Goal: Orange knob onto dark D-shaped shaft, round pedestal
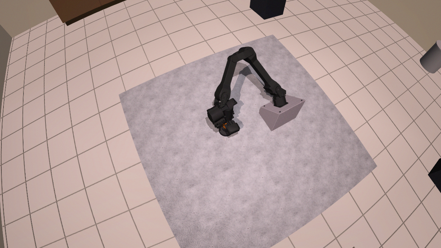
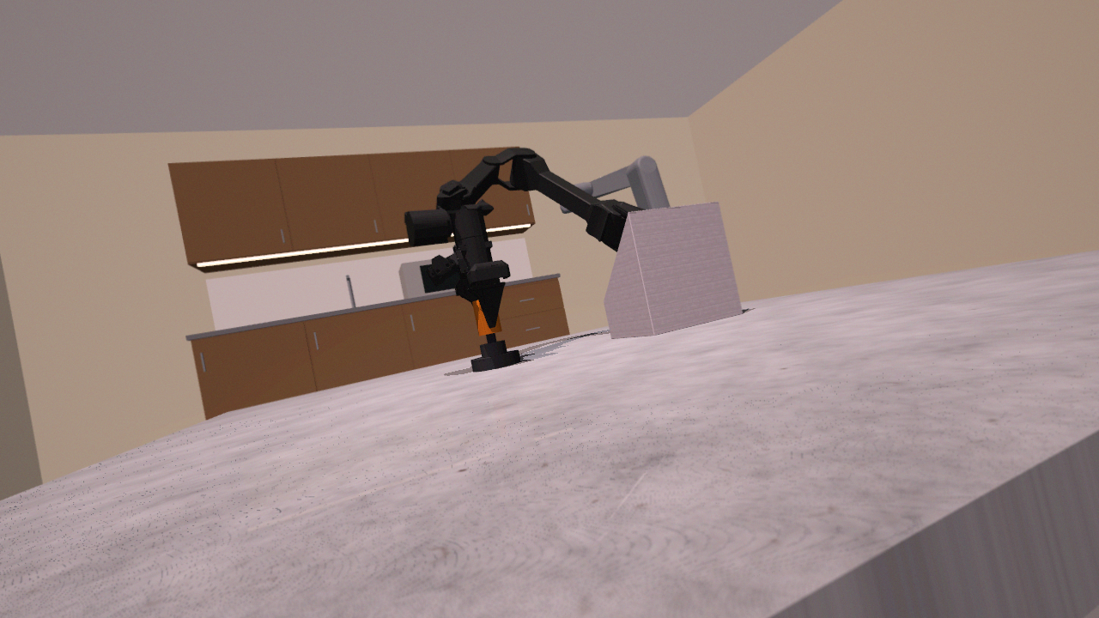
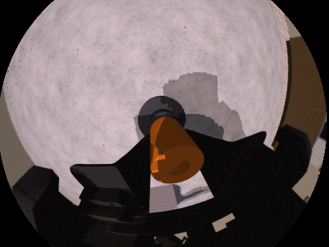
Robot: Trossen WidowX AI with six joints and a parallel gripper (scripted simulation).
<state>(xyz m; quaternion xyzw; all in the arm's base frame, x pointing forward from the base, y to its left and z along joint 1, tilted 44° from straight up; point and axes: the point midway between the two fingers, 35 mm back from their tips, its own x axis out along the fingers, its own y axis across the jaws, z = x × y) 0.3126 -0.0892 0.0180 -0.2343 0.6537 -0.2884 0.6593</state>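
The orange knob lies 2 cm above my gripper tip. From my gripper tip the other things lie so: dark round pedestal 4 cm below.
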